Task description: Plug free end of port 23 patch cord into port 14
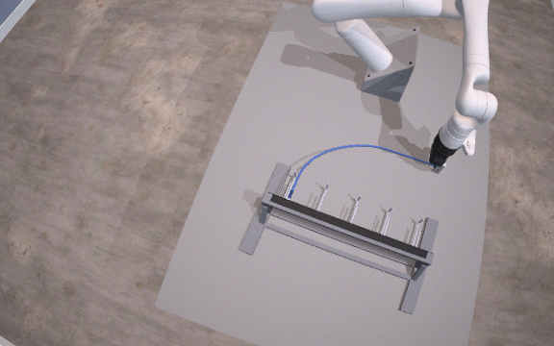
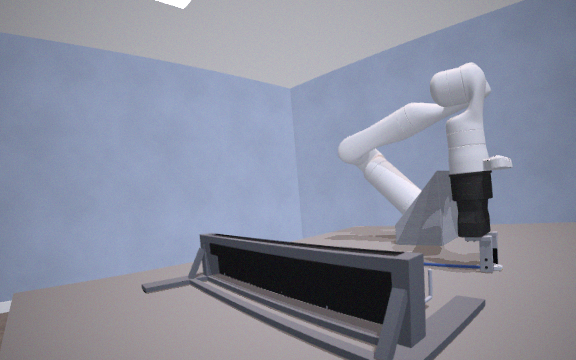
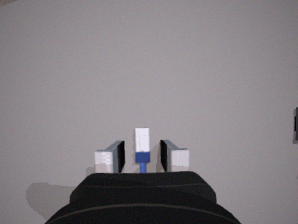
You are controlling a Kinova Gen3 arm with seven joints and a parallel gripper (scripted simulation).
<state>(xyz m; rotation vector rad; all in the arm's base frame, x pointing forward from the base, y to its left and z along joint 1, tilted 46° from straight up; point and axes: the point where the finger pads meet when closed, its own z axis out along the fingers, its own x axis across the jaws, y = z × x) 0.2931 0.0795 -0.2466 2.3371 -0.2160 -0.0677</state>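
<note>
My gripper is now 1 cm to the right of the plug and 1 cm above it.
</note>
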